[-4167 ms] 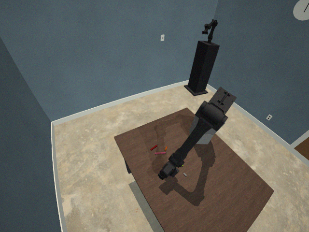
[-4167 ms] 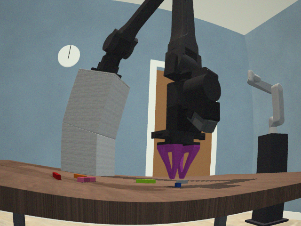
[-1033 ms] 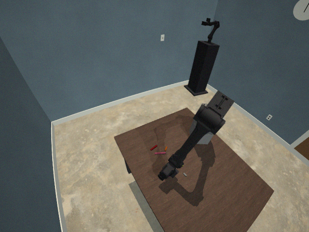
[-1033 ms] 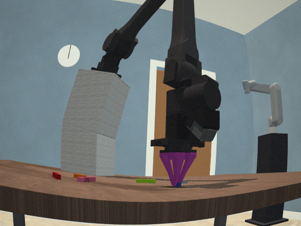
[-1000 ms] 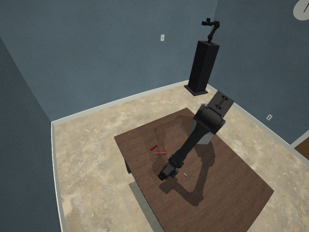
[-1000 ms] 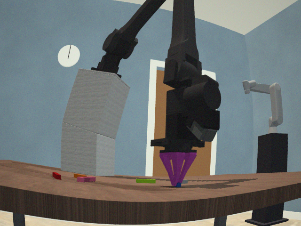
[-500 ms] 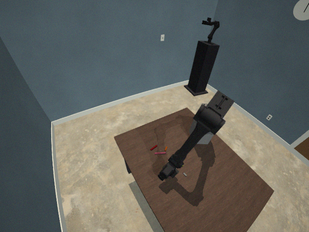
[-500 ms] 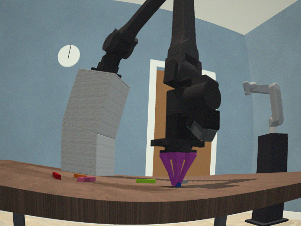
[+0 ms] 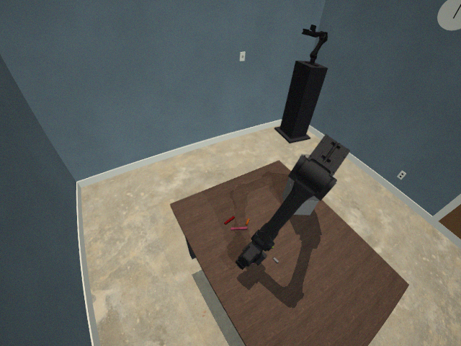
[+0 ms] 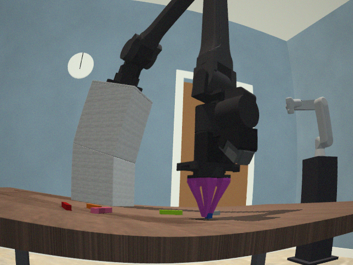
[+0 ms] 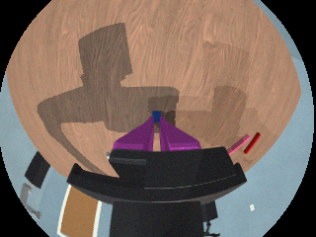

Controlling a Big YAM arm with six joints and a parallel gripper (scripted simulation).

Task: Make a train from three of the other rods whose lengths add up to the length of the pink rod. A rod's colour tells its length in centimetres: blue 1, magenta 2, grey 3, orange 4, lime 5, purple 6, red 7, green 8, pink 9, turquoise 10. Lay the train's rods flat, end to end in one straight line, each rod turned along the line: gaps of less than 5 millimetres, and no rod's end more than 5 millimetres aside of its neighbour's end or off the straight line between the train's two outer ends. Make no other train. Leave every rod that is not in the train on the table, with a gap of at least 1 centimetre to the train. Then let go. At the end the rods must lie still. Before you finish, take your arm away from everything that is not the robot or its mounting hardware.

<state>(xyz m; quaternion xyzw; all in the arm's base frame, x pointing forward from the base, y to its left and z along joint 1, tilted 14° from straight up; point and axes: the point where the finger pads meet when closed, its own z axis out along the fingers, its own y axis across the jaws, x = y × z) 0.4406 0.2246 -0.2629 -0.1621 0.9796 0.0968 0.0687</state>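
Now: the lime rod 13 cm behind my hand, 4 cm to the right of it and 1 cm below it. Round my hand: grey rod 11 cm behind, 5 cm to the left, 1 cm below; blue rod 1 cm ahead, 1 cm below; pink rod 2 cm behind, 19 cm to the right, 1 cm below.
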